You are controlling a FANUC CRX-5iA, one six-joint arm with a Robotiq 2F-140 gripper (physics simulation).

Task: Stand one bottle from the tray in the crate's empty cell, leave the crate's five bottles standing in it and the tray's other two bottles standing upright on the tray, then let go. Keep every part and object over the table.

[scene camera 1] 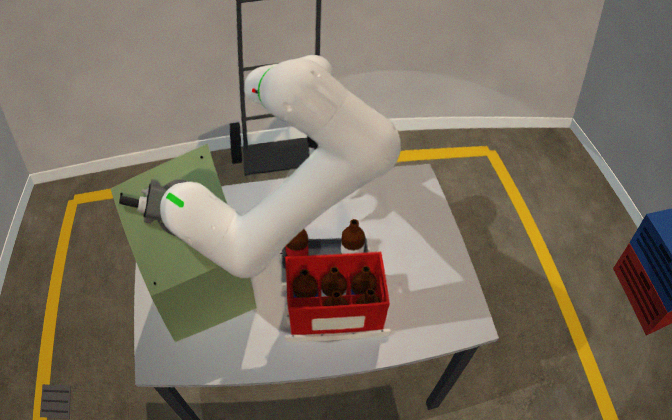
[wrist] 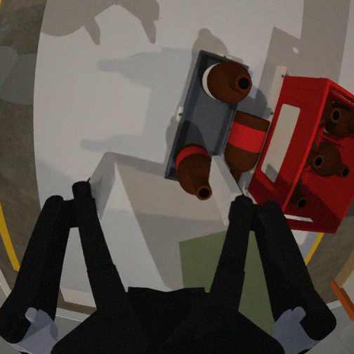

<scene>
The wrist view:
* my gripper: 162, 166
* white-labelled bottle: 228, 81
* red-labelled bottle: 192, 161
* red-labelled bottle: 247, 134
</scene>
